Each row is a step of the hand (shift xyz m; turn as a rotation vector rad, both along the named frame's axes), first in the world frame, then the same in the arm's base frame.
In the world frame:
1: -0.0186 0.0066 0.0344 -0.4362 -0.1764 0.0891
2: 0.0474 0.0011 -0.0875 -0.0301 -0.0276 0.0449
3: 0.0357 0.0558 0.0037 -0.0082 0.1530 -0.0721
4: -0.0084 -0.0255 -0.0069 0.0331 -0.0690 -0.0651
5: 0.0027 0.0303 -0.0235 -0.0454 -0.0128 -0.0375
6: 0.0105 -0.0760 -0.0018 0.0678 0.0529 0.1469
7: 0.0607 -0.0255 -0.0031 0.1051 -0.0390 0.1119
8: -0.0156 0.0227 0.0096 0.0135 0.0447 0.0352
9: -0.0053 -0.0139 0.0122 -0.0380 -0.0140 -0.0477
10: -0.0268 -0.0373 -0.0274 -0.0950 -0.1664 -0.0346
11: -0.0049 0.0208 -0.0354 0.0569 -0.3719 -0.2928
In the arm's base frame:
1: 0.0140 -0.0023 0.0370 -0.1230 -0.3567 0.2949
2: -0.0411 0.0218 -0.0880 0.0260 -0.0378 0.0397
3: 0.0060 0.0660 -0.0027 -0.1064 0.1311 0.0130
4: -0.0023 -0.0266 -0.0075 -0.0106 -0.0467 -0.0883
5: -0.0258 0.0278 -0.0063 -0.0505 -0.0328 0.0028
6: 0.0275 -0.0626 -0.0349 0.1352 0.0800 0.0656
7: 0.0394 0.0054 -0.0525 0.1570 0.0153 -0.0144
8: -0.0082 0.0131 0.0247 0.0212 0.0463 0.0288
9: 0.0106 -0.0146 0.0066 -0.0538 -0.0305 -0.0092
10: -0.0249 -0.0458 -0.0121 -0.0296 -0.1919 -0.0149
11: -0.0363 0.0158 -0.0120 -0.0809 -0.3072 -0.3555

